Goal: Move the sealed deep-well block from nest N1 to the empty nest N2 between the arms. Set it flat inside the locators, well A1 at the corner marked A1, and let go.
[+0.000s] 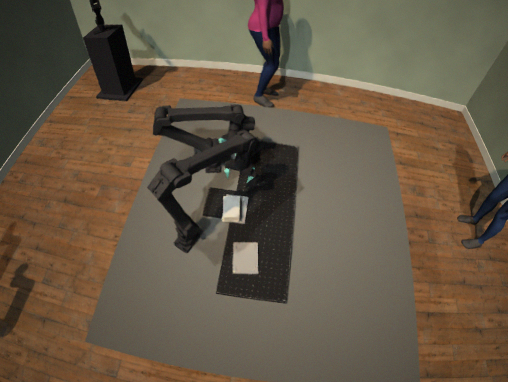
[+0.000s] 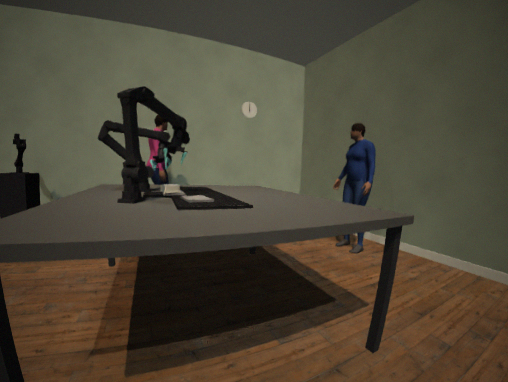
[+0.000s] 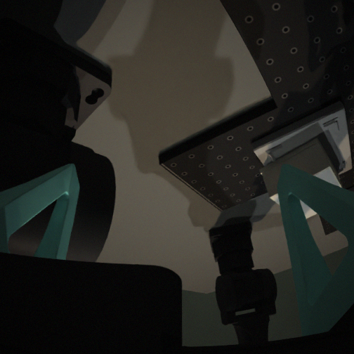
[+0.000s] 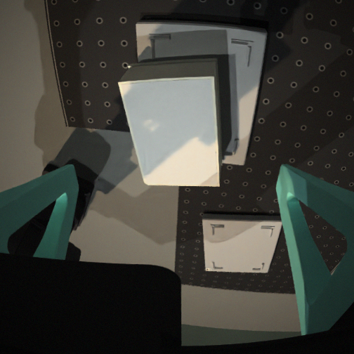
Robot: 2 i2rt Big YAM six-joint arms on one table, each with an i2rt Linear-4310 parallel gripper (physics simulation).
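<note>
The sealed deep-well block, a white box with a flat sealed top, lies on the nest plate between the arms. It sits shifted to one side: a strip of the plate with two corner locators stays uncovered, and the block overhangs the plate's other edge. I cannot tell where well A1 points. The second nest plate is bare, with its four corner locators showing. My right gripper is open and empty, raised well above the block. My left gripper is open and empty, behind the right arm, over bare table.
A long black perforated board carries both nests, with a smaller board jutting out beside the block. The right arm's base stands close by. Two people stand off the table, one in pink and one in blue.
</note>
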